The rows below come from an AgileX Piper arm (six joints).
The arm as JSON. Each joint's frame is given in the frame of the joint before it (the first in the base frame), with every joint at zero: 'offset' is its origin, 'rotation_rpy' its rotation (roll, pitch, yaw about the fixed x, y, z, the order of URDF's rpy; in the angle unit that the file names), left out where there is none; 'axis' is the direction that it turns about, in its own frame. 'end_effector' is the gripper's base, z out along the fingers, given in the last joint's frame.
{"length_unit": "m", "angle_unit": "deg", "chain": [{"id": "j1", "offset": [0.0, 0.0, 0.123], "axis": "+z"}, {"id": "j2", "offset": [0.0, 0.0, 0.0], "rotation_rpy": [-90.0, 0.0, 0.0], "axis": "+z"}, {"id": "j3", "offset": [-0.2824, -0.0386, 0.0], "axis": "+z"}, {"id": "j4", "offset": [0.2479, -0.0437, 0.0], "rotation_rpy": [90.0, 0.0, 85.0], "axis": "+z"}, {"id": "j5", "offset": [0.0, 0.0, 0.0], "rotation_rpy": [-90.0, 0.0, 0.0], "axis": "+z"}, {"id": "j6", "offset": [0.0, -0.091, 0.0], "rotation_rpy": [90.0, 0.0, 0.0], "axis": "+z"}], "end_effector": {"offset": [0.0, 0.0, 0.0]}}
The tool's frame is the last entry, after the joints.
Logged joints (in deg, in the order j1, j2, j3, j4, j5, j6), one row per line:
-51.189 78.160 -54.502 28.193 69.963 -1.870
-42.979 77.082 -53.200 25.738 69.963 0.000
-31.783 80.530 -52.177 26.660 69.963 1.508
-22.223 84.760 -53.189 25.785 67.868 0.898
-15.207 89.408 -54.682 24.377 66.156 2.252
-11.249 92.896 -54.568 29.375 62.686 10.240
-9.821 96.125 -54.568 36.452 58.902 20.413
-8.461 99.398 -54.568 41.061 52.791 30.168
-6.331 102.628 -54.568 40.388 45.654 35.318
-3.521 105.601 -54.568 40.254 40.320 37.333
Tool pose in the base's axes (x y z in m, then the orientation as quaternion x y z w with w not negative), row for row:
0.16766 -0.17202 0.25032 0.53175 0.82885 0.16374 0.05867
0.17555 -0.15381 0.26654 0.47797 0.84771 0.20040 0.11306
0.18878 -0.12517 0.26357 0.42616 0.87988 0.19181 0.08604
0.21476 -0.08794 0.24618 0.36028 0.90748 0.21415 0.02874
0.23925 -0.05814 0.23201 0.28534 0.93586 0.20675 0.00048
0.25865 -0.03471 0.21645 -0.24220 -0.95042 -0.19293 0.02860
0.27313 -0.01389 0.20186 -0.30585 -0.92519 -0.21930 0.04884
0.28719 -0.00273 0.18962 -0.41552 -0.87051 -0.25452 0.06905
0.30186 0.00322 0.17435 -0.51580 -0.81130 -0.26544 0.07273
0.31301 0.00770 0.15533 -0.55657 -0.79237 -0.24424 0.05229
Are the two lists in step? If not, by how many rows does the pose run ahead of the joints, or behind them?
The pose runs 1 row behind the joints: the pose in row i belongs to the joints in row i - 1.
